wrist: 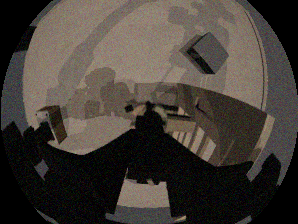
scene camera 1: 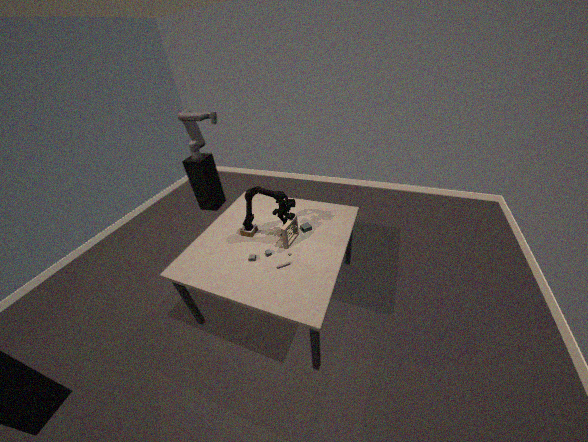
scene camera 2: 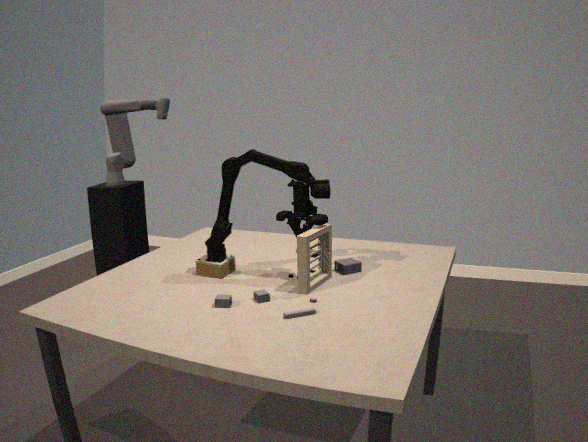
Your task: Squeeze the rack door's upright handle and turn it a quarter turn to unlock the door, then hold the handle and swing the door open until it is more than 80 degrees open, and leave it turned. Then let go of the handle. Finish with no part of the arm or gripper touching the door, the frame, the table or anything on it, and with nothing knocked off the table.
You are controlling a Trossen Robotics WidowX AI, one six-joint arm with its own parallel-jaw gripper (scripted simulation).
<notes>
The pictures show: my gripper and a slatted door.
My gripper also shows in the wrist view.
</notes>
